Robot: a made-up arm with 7 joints. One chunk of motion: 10 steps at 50 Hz.
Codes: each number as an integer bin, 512 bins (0 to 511) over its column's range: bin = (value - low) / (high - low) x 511, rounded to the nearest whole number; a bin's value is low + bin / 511 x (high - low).
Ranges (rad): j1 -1.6..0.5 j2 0..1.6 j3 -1.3..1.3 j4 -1.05..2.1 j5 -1.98..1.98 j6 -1.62..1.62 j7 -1.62..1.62
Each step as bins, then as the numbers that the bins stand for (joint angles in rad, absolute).
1 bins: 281 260 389 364 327 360 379
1 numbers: -0.4452 0.8141 0.6793 1.1938 0.5541 0.6626 0.7831
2 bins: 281 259 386 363 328 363 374
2 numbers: -0.4452 0.8110 0.6640 1.1877 0.5618 0.6816 0.7514
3 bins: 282 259 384 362 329 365 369
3 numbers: -0.4411 0.8110 0.6538 1.1815 0.5696 0.6943 0.7196
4 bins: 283 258 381 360 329 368 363
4 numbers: -0.4370 0.8078 0.6386 1.1692 0.5696 0.7133 0.6816
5 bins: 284 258 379 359 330 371 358
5 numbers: -0.4329 0.8078 0.6284 1.1630 0.5773 0.7323 0.6499
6 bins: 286 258 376 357 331 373 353
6 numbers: -0.4247 0.8078 0.6131 1.1507 0.5851 0.7450 0.6182
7 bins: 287 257 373 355 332 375 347
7 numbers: -0.4205 0.8047 0.5978 1.1384 0.5928 0.7577 0.5802
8 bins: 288 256 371 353 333 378 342
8 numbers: -0.4164 0.8016 0.5877 1.1260 0.6006 0.7767 0.5485
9 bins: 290 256 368 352 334 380 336
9 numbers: -0.4082 0.8016 0.5724 1.1199 0.6083 0.7894 0.5104
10 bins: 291 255 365 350 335 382 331
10 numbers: -0.4041 0.7984 0.5571 1.1075 0.6161 0.8021 0.4787
